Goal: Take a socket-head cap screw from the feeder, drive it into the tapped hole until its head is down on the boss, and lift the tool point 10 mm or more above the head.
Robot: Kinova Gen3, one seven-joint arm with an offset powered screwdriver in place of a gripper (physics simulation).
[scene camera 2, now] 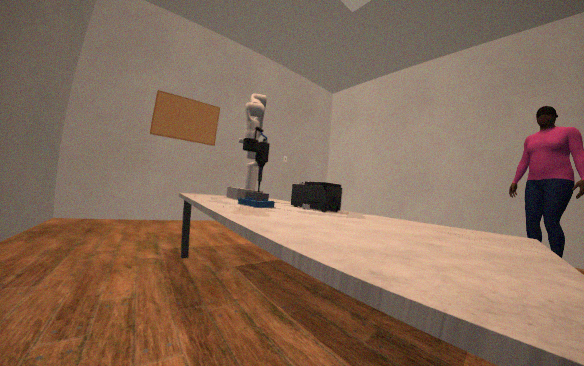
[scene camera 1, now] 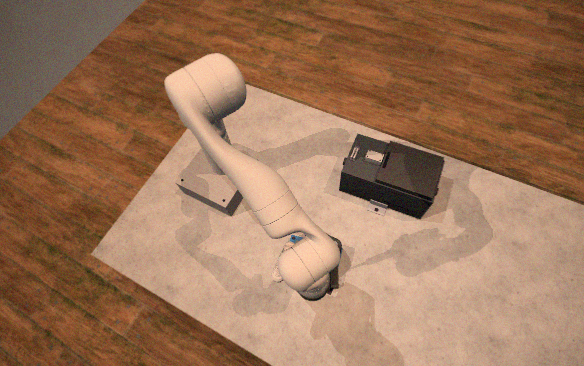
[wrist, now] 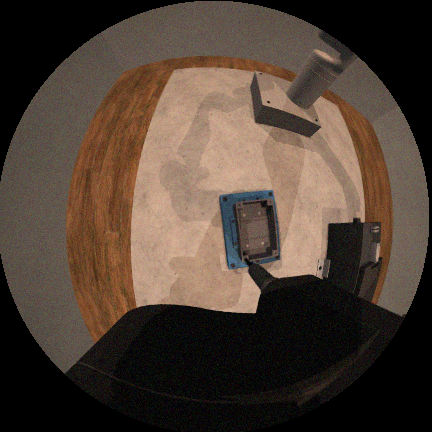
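My screwdriver [scene camera 2: 259, 190] [wrist: 246, 259] points down, its thin tip at the near-left corner boss of an open grey housing [scene camera 2: 259, 196] [wrist: 240, 225] in the wrist view. A gap between tip and boss cannot be made out. The housing sits on a blue fixture plate [scene camera 2: 256, 203] [wrist: 229, 225]. The cap screw and the tapped hole at that corner are hidden or too small to tell. In scene camera 1 the arm's wrist covers the tool tip and the housing. The black feeder [scene camera 1: 410, 167] [scene camera 2: 317, 196] [wrist: 345, 250] stands apart from the tool, with a small metal bracket [scene camera 1: 378, 206] [wrist: 323, 268] at its side.
The arm's grey base block [scene camera 1: 207, 192] [wrist: 287, 107] stands on the table [scene camera 1: 450, 300] [scene camera 2: 380, 245] behind the fixture. The arm [scene camera 1: 265, 190] reaches over the table. A person in a pink top [scene camera 2: 550, 152] stands beyond the table at the right of scene camera 2.
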